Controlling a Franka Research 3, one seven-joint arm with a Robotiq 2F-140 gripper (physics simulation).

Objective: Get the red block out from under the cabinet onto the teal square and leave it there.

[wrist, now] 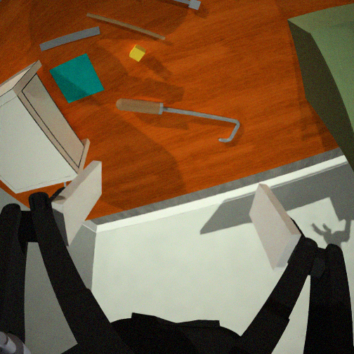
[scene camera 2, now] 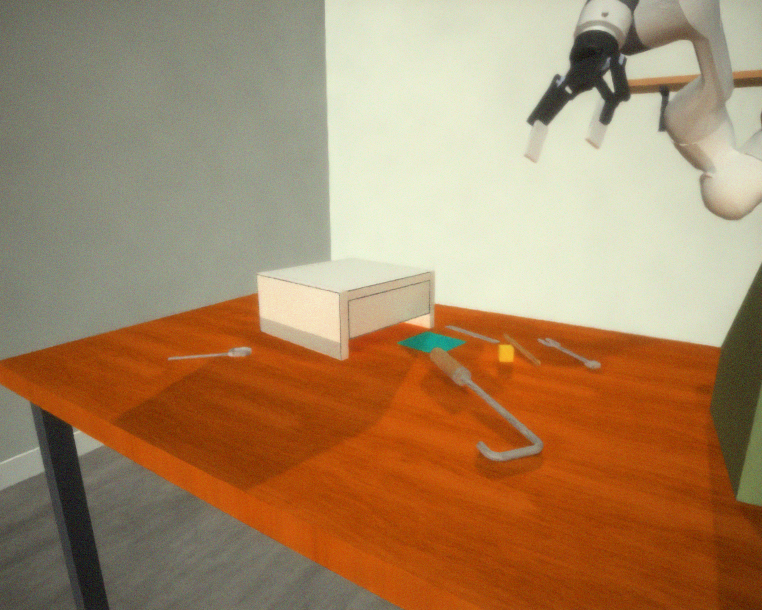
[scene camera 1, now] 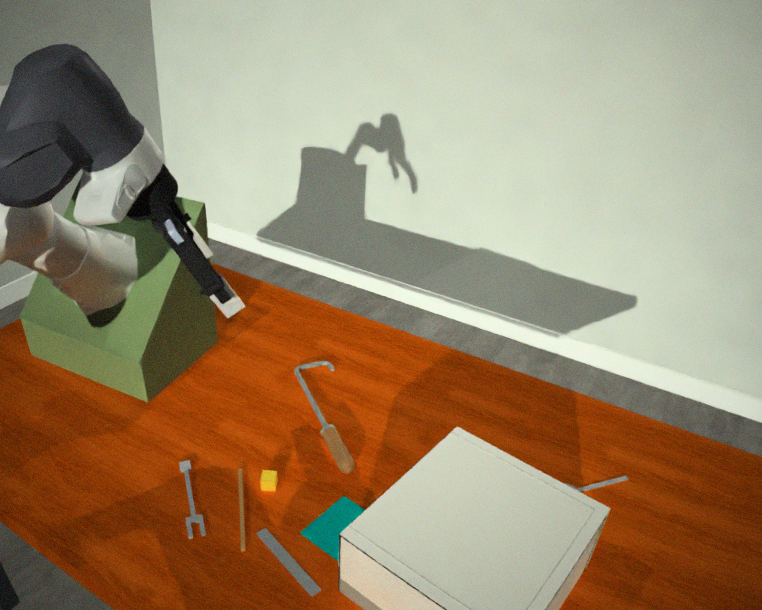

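The white cabinet (scene camera 1: 473, 515) (scene camera 2: 343, 276) (wrist: 30, 145) stands on the table, with a low gap under its front. The red block does not show in any view. The teal square (scene camera 1: 333, 526) (scene camera 2: 432, 342) (wrist: 77, 78) lies flat before the cabinet's open front. A hooked tool with a wooden handle (scene camera 1: 336, 448) (scene camera 2: 449, 367) (wrist: 140, 106) lies near the square, its metal hook end pointing away from the cabinet. My gripper (scene camera 2: 565, 147) (wrist: 178, 189) is open and empty, high above the table near the green base; in scene camera 1 its fingers overlap.
A yellow cube (scene camera 1: 268, 480) (scene camera 2: 505, 353) (wrist: 137, 53), a thin wooden stick (scene camera 1: 241, 508) (scene camera 2: 522, 349) (wrist: 125, 26), a flat grey bar (scene camera 1: 288, 562) (scene camera 2: 471, 333) (wrist: 70, 38) and a forked tool (scene camera 1: 190, 496) (scene camera 2: 570, 353) lie near the square. A spoon-like tool (scene camera 1: 603, 483) (scene camera 2: 209, 354) lies beside the cabinet. The green base (scene camera 1: 181, 318) (wrist: 325, 65) stands opposite.
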